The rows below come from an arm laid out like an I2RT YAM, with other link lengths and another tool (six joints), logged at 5 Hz.
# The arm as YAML. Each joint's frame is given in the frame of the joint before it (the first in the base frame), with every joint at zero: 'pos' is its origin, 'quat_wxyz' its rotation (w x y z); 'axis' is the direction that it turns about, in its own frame. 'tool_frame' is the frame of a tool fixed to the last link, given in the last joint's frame.
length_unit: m
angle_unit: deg
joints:
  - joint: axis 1
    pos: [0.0, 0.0, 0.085]
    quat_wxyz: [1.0, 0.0, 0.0, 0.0]
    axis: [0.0, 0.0, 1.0]
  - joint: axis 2
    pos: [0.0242, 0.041, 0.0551]
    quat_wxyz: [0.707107, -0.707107, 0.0, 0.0]
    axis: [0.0, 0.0, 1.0]
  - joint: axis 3
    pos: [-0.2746, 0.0, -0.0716]
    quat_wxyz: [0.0, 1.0, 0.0, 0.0]
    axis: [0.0, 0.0, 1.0]
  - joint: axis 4
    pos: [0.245, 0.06, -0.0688]
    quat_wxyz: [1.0, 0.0, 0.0, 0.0]
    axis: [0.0, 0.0, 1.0]
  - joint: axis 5
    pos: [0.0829, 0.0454, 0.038]
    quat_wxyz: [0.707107, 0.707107, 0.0, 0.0]
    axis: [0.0, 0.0, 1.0]
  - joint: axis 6
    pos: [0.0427, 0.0, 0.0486]
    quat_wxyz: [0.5, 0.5, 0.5, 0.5]
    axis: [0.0, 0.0, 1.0]
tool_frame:
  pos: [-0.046, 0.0, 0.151]
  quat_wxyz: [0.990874, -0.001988, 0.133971, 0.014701]
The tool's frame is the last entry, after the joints.
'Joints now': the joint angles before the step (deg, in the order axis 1, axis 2, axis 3, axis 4, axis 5, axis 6). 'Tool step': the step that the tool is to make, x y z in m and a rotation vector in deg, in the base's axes. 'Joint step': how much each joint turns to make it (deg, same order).
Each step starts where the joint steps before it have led.
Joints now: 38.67, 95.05, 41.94, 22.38, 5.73, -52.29
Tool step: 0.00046, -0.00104, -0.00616, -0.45, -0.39, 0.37
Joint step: -0.13, 0.95, -0.78, 1.83, -0.13, -0.77
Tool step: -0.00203, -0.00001, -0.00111, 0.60, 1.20, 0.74
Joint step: -0.64, -0.08, 0.17, -0.84, -1.80, 0.34
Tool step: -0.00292, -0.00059, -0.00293, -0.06, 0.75, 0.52
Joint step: -0.18, 0.01, -0.20, -0.43, -0.81, -0.01
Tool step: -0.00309, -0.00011, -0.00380, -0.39, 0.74, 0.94
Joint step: -0.17, 0.21, 0.00, -0.59, -1.01, -0.47
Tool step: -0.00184, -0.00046, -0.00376, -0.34, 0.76, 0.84
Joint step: -0.33, 0.38, 0.17, -0.59, -1.09, -0.48
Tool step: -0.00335, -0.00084, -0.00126, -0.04, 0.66, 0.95
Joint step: -0.34, -0.28, -0.15, -0.68, -1.28, -0.41
